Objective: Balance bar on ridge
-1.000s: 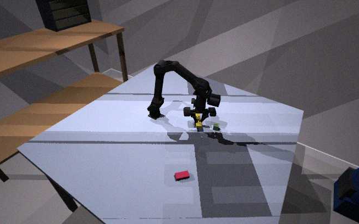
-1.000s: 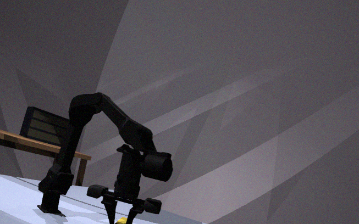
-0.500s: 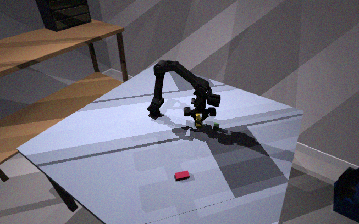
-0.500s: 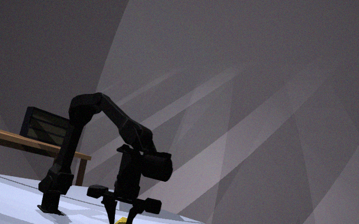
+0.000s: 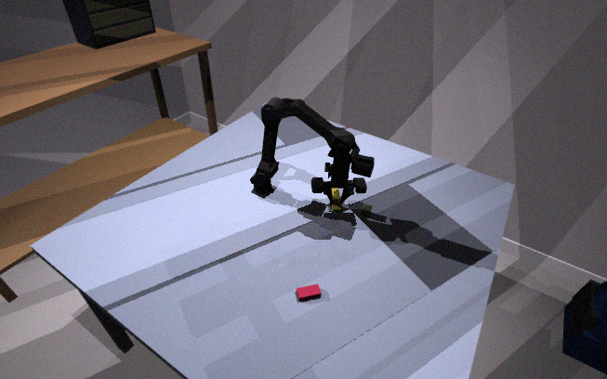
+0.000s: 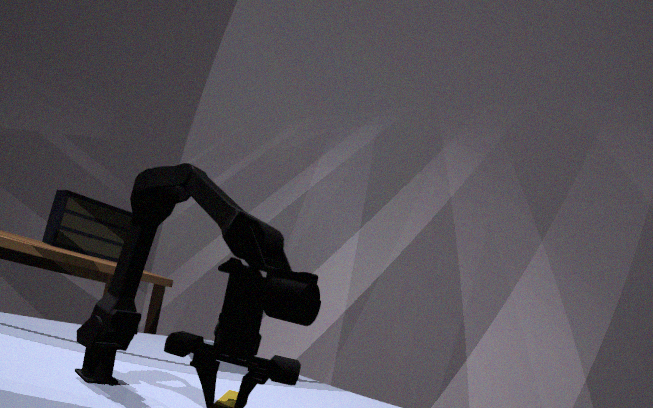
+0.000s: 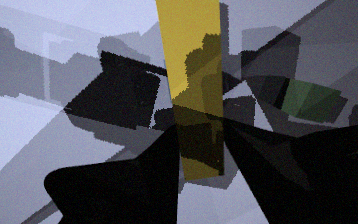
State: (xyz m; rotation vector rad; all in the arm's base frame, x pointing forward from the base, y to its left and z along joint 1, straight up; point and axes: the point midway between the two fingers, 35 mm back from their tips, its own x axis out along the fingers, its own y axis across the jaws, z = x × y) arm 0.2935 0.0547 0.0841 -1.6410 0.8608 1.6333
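Now: the yellow bar 2 cm behind my gripper tip and 2 cm to the left of it. From my gripper tip the other things lie so: green cube: 10 cm ahead, 6 cm to the left, 3 cm below; then red flat block: 10 cm ahead, 35 cm to the right, 4 cm below.
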